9 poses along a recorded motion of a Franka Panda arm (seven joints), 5.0 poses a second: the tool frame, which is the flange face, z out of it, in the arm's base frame.
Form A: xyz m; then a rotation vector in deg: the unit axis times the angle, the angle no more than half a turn.
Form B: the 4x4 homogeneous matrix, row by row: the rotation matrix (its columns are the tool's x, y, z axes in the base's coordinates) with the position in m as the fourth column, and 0 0 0 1 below. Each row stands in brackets. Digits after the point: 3 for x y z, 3 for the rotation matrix.
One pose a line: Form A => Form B
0.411 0.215 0.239 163.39 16.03 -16.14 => [[0.963 0.215 -0.165 0.411], [0.164 -0.947 -0.276 0.215], [-0.216 0.238 -0.947 0.239], [0 0 0 1]]
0.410 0.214 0.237 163.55 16.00 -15.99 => [[0.963 0.214 -0.164 0.410], [0.164 -0.948 -0.273 0.214], [-0.214 0.236 -0.948 0.237], [0 0 0 1]]
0.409 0.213 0.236 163.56 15.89 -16.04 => [[0.963 0.212 -0.165 0.409], [0.163 -0.948 -0.273 0.213], [-0.214 0.236 -0.948 0.236], [0 0 0 1]]
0.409 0.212 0.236 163.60 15.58 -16.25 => [[0.963 0.209 -0.168 0.409], [0.159 -0.949 -0.272 0.212], [-0.216 0.236 -0.948 0.236], [0 0 0 1]]
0.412 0.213 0.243 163.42 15.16 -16.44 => [[0.964 0.205 -0.170 0.412], [0.153 -0.949 -0.275 0.213], [-0.218 0.239 -0.946 0.243], [0 0 0 1]]
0.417 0.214 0.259 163.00 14.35 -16.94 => [[0.964 0.197 -0.177 0.417], [0.142 -0.949 -0.282 0.214], [-0.224 0.247 -0.943 0.259], [0 0 0 1]]
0.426 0.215 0.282 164.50 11.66 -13.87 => [[0.976 0.159 -0.146 0.426], [0.117 -0.958 -0.261 0.215], [-0.182 0.237 -0.954 0.282], [0 0 0 1]]
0.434 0.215 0.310 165.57 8.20 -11.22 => [[0.986 0.113 -0.121 0.434], [0.081 -0.966 -0.245 0.215], [-0.144 0.232 -0.962 0.310], [0 0 0 1]]
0.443 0.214 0.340 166.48 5.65 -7.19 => [[0.994 0.077 -0.077 0.443], [0.057 -0.971 -0.232 0.214], [-0.093 0.226 -0.970 0.340], [0 0 0 1]]
